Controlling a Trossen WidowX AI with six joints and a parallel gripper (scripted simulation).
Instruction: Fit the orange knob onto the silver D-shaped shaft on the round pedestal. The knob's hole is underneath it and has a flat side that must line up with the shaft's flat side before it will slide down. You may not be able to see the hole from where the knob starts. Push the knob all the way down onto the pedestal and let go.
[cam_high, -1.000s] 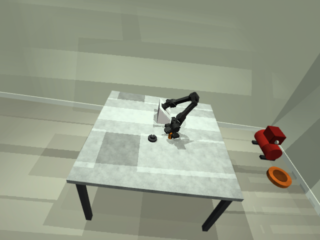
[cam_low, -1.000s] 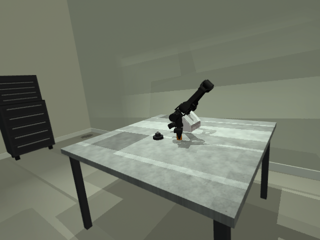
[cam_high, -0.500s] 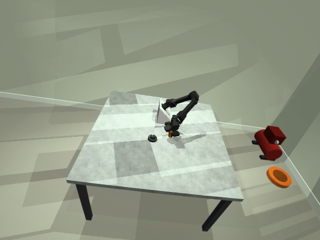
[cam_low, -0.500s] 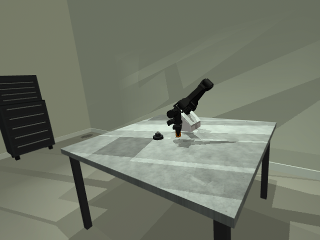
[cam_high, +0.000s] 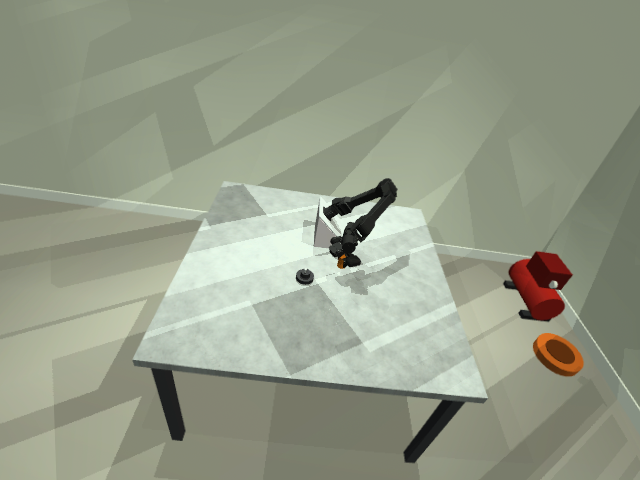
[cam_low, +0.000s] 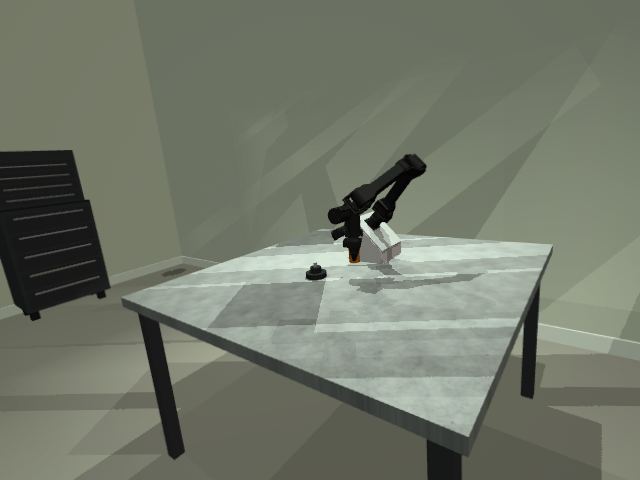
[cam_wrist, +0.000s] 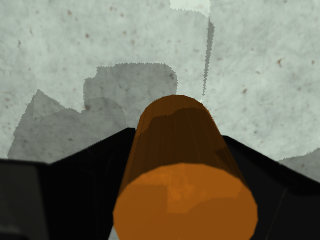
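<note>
The pedestal is 3 cm ahead of my gripper tip, 17 cm to the right of it and 5 cm below it. The rest, counted from my gripper tip: orange knob 4 cm above.
</note>
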